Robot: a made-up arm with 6 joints.
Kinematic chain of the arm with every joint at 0, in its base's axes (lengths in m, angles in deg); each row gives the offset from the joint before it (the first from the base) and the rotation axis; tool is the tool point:
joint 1: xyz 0 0 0.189 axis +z
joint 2: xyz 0 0.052 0 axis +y
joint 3: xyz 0 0 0.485 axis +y
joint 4: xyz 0 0 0.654 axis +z
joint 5: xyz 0 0 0 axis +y
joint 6: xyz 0 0 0.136 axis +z
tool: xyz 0 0 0
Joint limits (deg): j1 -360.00..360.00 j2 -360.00..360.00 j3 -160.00..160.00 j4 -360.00..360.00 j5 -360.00..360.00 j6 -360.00..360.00
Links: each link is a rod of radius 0.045 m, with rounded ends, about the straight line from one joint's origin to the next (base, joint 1, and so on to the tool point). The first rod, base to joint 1, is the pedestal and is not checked.
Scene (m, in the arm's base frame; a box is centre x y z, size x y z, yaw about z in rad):
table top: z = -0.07
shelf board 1: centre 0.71 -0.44 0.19 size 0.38 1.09 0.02 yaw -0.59
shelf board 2: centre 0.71 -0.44 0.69 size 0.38 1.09 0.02 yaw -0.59
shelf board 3: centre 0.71 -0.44 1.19 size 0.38 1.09 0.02 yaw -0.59
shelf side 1: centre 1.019 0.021 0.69 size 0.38 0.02 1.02 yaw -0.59
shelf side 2: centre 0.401 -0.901 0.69 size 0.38 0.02 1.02 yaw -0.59
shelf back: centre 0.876 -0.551 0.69 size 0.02 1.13 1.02 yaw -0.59
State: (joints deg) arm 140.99 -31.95 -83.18 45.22 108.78 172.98
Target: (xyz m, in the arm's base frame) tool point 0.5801 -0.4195 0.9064
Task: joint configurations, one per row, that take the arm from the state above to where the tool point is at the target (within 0.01 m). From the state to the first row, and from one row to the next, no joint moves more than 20 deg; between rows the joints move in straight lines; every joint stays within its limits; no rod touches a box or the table.
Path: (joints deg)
1: 150.18 -21.93 -87.79 58.03 126.42 176.11
2: 159.36 -11.91 -92.40 70.85 144.07 179.23
3: 168.55 -1.89 -97.01 83.66 161.71 182.36
4: 177.74 8.14 -101.62 96.48 179.36 185.48
5: 186.92 18.16 -106.23 109.29 197.00 188.61
6: 196.11 28.18 -110.83 122.11 214.65 191.73
7: 184.96 20.19 -100.92 104.93 196.79 189.18
8: 173.80 12.20 -91.00 87.75 178.93 186.63
9: 162.65 4.22 -81.09 70.58 161.08 184.08
10: 151.50 -3.77 -71.17 53.40 143.22 181.53
11: 140.34 -11.76 -61.25 36.22 125.37 178.97
12: 147.76 -13.26 -61.24 38.19 114.52 175.98
13: 155.18 -14.77 -61.23 40.16 103.67 172.98

